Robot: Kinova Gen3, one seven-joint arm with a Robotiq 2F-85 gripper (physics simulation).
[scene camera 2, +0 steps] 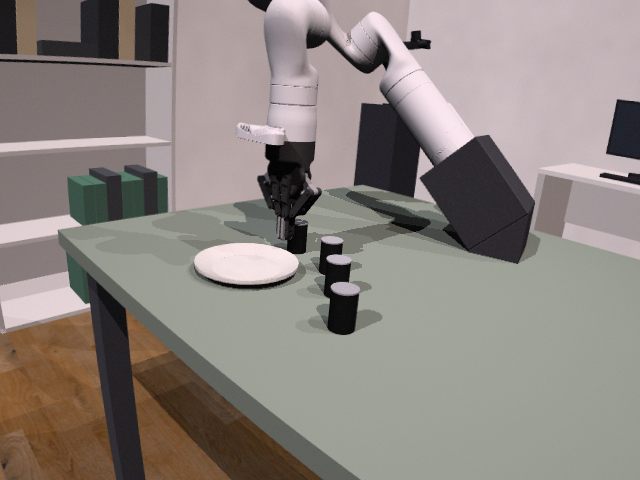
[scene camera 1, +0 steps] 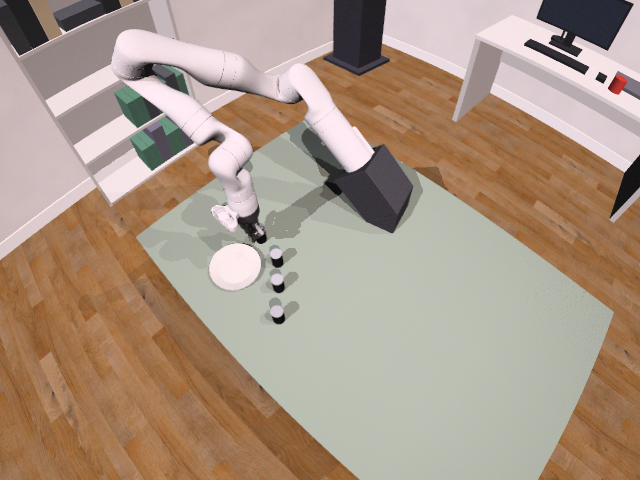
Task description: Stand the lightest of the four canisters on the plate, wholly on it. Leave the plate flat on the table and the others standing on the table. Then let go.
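Places are measured from the arm's base along level axes (x left, y back, z up), in metres.
Pixels of known places: gripper, fingertip midpoint: (scene camera 2: 284, 239) (scene camera 1: 253, 240); arm's base, origin of the base link: (scene camera 2: 455, 155) (scene camera 1: 358, 162).
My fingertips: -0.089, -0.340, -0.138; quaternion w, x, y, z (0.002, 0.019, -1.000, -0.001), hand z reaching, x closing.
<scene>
Ahead of a thing's pixels: the offset from my fingertips to its top centre, as dx, dy, dz. Level surfaces: height alone.
My gripper (scene camera 1: 254, 237) (scene camera 2: 283, 230) is shut, its fingertips together with no canister between them. The farthest black canister {-0.001, +0.027, +0.025} (scene camera 1: 262, 238) (scene camera 2: 297, 240) stands right beside the fingertips, on their right in both views, partly hidden by them; I cannot tell whether they touch. Three more black canisters with pale grey tops stand in a row nearer the front: one (scene camera 1: 277, 257) (scene camera 2: 330, 256), a middle one {+0.157, -0.040, +0.025} (scene camera 1: 278, 283) (scene camera 2: 337, 276) and the nearest {+0.225, -0.100, +0.025} (scene camera 1: 278, 315) (scene camera 2: 343, 308). The white plate {+0.024, -0.090, -0.010} (scene camera 1: 235, 266) (scene camera 2: 246, 263) lies flat on the table, left of the canisters, with no canister on it. Their weights cannot be told by sight.
The green table {dz -0.026} (scene camera 1: 413, 335) (scene camera 2: 439, 361) carries the arm's dark angled base (scene camera 1: 376, 188) (scene camera 2: 478, 191) at the back right. The plate lies near the table's left edge. A white desk (scene camera 1: 547, 64) (scene camera 2: 584, 178) stands off to the right.
</scene>
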